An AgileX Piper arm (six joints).
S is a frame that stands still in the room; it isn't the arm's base.
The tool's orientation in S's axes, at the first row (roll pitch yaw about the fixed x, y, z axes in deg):
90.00, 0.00, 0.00
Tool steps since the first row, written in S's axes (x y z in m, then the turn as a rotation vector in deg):
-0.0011, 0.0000, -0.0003, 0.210, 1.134, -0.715
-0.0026, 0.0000, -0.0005, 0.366, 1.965, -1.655
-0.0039, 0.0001, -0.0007, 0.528, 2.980, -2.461
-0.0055, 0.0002, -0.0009, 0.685, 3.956, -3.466
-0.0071, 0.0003, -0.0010, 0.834, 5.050, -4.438
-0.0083, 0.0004, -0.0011, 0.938, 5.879, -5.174
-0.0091, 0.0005, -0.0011, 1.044, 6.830, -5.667
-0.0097, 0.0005, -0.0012, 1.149, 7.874, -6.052
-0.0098, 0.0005, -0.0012, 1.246, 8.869, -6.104
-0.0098, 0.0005, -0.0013, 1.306, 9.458, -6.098
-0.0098, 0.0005, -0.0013, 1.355, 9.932, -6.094
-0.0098, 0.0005, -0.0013, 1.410, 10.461, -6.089
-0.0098, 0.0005, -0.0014, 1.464, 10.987, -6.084
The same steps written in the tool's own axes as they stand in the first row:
-0.0011, -0.0003, 0.0000, 0.210, -0.715, -1.134
-0.0026, -0.0005, 0.0000, 0.366, -1.655, -1.965
-0.0039, -0.0007, -0.0001, 0.528, -2.461, -2.980
-0.0055, -0.0009, -0.0002, 0.685, -3.466, -3.956
-0.0071, -0.0010, -0.0003, 0.834, -4.438, -5.050
-0.0083, -0.0011, -0.0004, 0.938, -5.174, -5.879
-0.0091, -0.0011, -0.0005, 1.044, -5.667, -6.830
-0.0097, -0.0012, -0.0005, 1.149, -6.052, -7.874
-0.0098, -0.0012, -0.0005, 1.246, -6.104, -8.869
-0.0098, -0.0013, -0.0005, 1.306, -6.098, -9.458
-0.0098, -0.0013, -0.0005, 1.355, -6.094, -9.932
-0.0098, -0.0013, -0.0005, 1.410, -6.089, -10.461
-0.0098, -0.0014, -0.0005, 1.464, -6.084, -10.987

